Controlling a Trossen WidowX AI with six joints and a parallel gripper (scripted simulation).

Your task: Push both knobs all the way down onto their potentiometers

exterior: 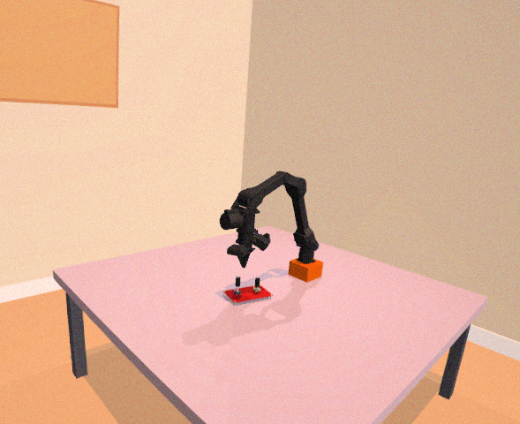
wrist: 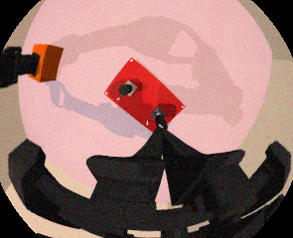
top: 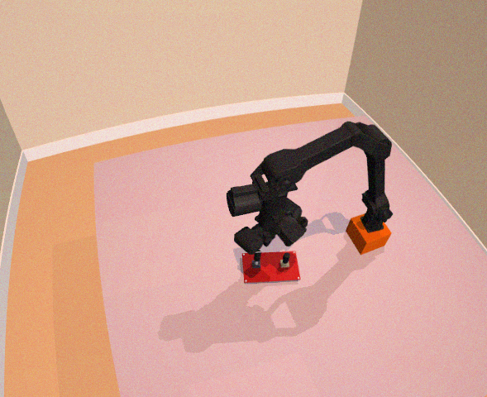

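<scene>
The black knob is 2 cm ahead of my gripper tip, 1 cm to the right of it and 5 cm below it.
</scene>
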